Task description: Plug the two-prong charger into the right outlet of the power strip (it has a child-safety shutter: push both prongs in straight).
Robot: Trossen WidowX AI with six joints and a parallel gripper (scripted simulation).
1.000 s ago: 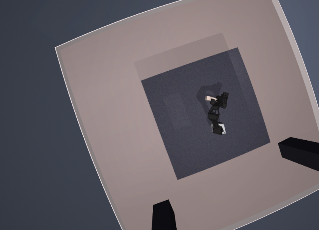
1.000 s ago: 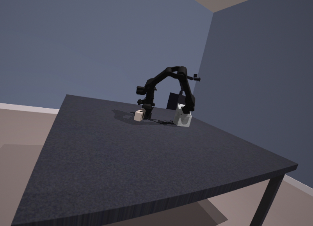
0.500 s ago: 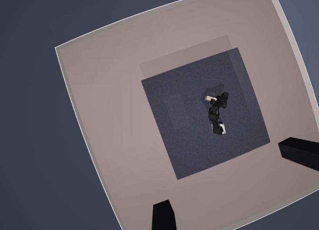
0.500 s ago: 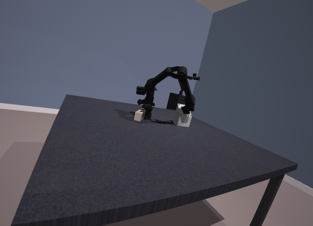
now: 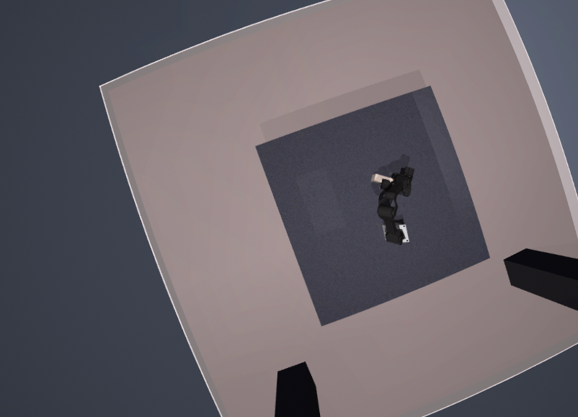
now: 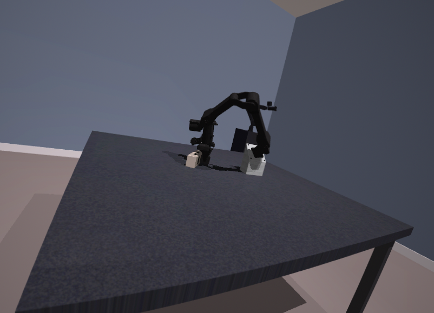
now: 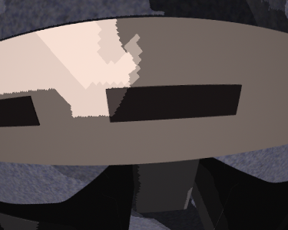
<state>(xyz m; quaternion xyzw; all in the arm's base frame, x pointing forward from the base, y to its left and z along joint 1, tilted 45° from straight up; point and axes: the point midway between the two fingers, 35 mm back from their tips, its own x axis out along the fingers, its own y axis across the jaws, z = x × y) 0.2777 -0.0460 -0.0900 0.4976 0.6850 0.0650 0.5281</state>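
My gripper tip is 10 mm to the left of the black two-prong charger, 10 mm below it and 10 mm short of it.
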